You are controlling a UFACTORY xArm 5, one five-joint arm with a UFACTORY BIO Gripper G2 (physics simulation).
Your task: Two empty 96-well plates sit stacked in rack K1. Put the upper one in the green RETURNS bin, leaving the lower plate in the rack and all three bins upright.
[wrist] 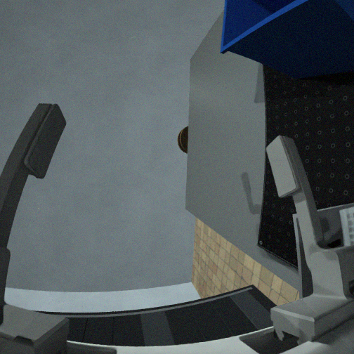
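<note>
My gripper [166, 131] is open, with its two fingers wide apart at the left and right of the wrist view and nothing between them. The fingers span bare grey floor and the table's edge. A pale 96-well plate [348, 227] shows as a small part at the right edge, behind and to the right of the right finger. Part of rack K1 [328, 220] shows around it, partly hidden by that finger. How many plates are in the rack cannot be told here. The green RETURNS bin does not show in this view.
A blue bin [305, 45] is cut off at the top right, on the black perforated mat [312, 120]. The grey table [225, 135] extends left of the mat. A round brown object [184, 139] shows past the table's left edge. Tan tiles [225, 257] lie below.
</note>
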